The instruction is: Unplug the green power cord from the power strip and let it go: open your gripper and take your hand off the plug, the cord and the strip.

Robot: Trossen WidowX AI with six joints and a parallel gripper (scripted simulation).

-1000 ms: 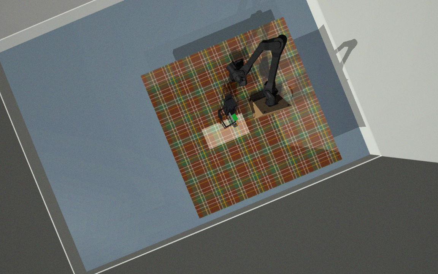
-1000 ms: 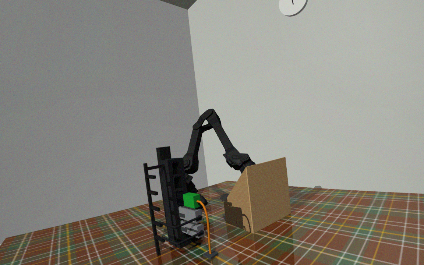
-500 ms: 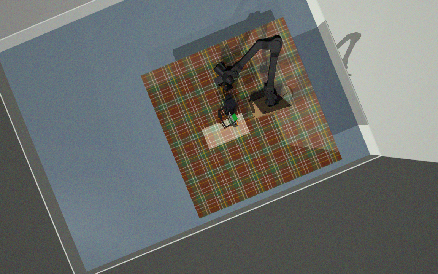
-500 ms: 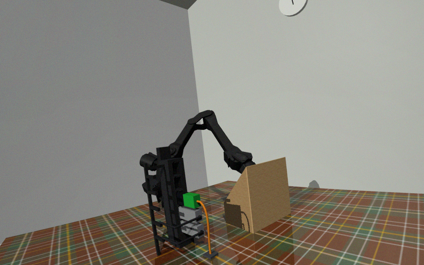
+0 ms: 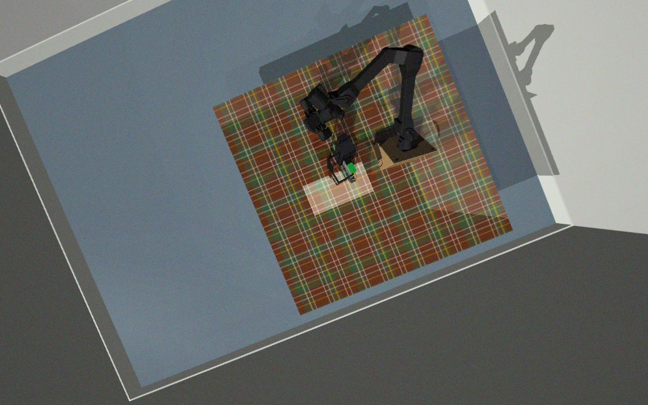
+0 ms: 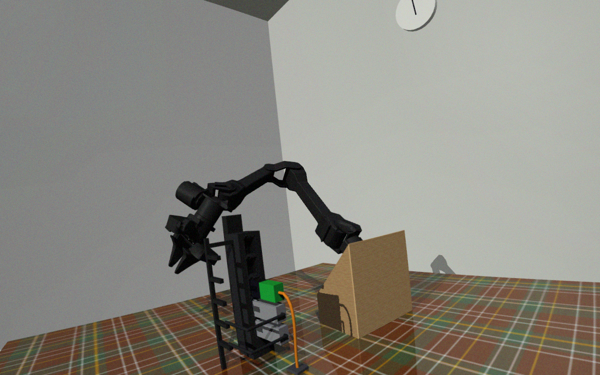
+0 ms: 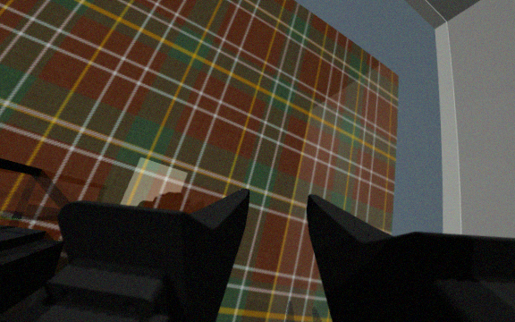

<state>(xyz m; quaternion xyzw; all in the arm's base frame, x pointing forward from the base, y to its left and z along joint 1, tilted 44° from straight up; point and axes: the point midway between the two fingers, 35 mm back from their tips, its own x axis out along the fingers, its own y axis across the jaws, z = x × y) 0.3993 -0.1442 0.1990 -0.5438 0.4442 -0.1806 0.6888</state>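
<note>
My gripper tip is 13 cm past the green plug, 24 cm to the right of it and 3 cm above it.
</note>
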